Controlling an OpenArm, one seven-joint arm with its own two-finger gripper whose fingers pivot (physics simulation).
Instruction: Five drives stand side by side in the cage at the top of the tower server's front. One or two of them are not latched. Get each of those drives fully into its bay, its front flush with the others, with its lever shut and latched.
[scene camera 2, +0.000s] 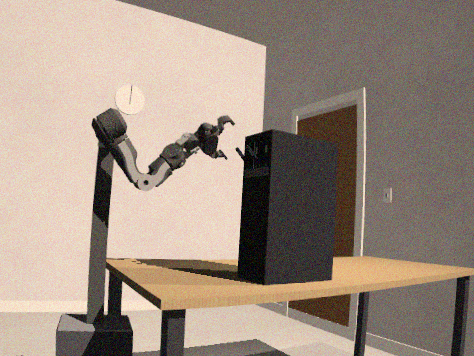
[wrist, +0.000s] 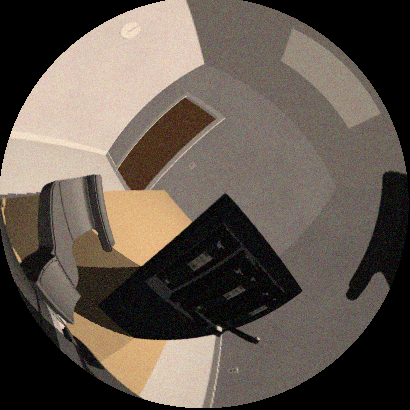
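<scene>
The black tower server (scene camera 2: 301, 210) (wrist: 145, 305) stands upright on the table. Its drive cage (scene camera 2: 257, 152) (wrist: 232, 280) is at the top of the front, with the drives side by side and dark. One lever (scene camera 2: 240, 152) (wrist: 244, 335) sticks out from the front, at the lower end of the cage in the wrist view. How far that lever's drive stands out and the state of the other levers are too dark to tell. My gripper (scene camera 2: 229, 138) is open and empty, in the air in front of the cage and apart from it. Its two fingers show at the left and right of the wrist view.
The wooden table (scene camera 2: 210, 287) (wrist: 145, 212) carries the server. The arm's post (scene camera 2: 101, 210) stands at the table's left end. A brown door (scene camera 2: 345, 200) (wrist: 167, 142) is in the wall behind the server.
</scene>
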